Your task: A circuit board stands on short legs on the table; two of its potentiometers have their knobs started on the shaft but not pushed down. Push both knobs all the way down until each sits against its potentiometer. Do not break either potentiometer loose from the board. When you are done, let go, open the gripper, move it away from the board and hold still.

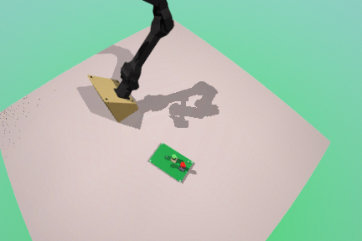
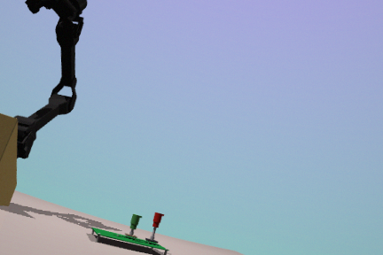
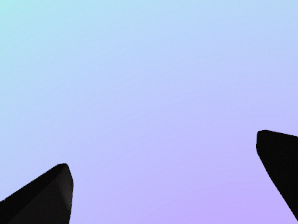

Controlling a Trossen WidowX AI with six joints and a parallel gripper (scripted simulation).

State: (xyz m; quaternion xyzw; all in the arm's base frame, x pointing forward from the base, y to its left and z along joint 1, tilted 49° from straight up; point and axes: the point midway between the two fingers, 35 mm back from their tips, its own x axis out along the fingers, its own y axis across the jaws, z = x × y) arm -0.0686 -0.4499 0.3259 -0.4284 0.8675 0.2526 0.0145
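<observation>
The green knob is 53 cm ahead of my gripper tip, 13 cm to the left of it and 59 cm below it. Also, from my gripper tip: red knob: 58 cm ahead, 14 cm to the left, 57 cm below.
</observation>
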